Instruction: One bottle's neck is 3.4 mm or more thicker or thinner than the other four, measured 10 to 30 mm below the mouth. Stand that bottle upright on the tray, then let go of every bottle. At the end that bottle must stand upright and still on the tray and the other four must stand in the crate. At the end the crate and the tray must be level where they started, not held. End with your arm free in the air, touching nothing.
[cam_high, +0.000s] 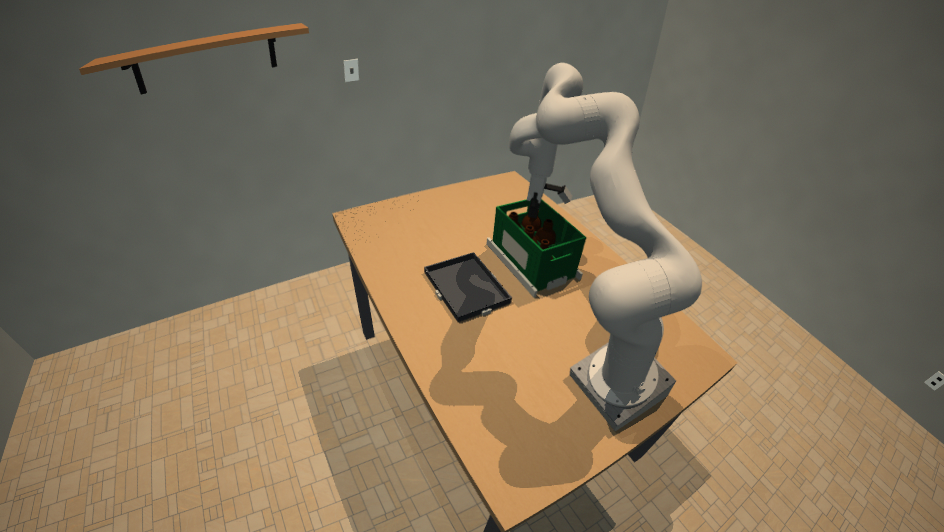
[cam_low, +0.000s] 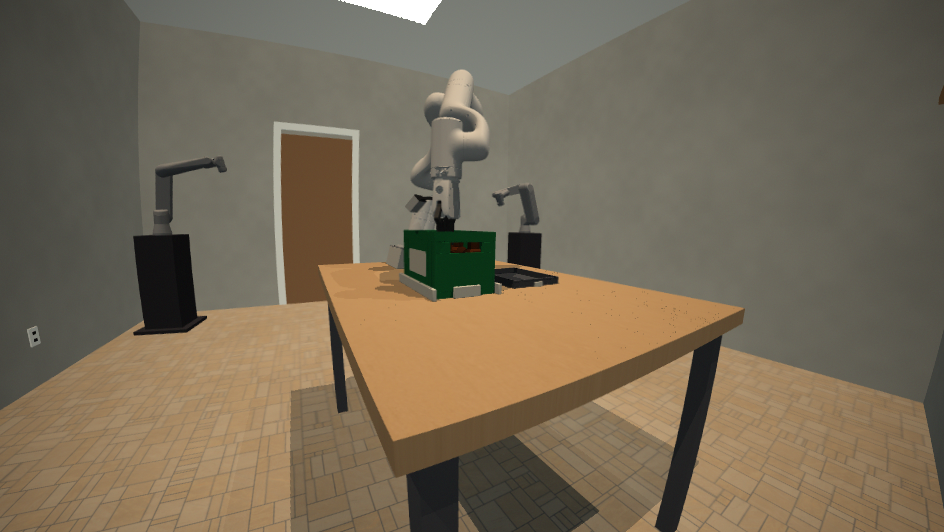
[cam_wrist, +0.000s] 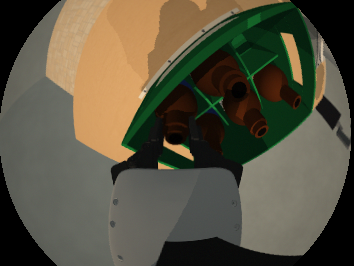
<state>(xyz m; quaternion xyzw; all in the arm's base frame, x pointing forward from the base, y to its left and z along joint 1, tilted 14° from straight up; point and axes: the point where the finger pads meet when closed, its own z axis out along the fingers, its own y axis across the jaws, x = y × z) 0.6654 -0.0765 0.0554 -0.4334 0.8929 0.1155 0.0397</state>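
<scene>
Now: the green crate 100 mm behind my hand, 30 mm to the left of it and 70 mm below it. From my hand the other things lie so: brown bottle: 190 mm behind, 60 mm to the left, 70 mm below; black tray: 150 mm behind, 310 mm to the left, 150 mm below.
</scene>
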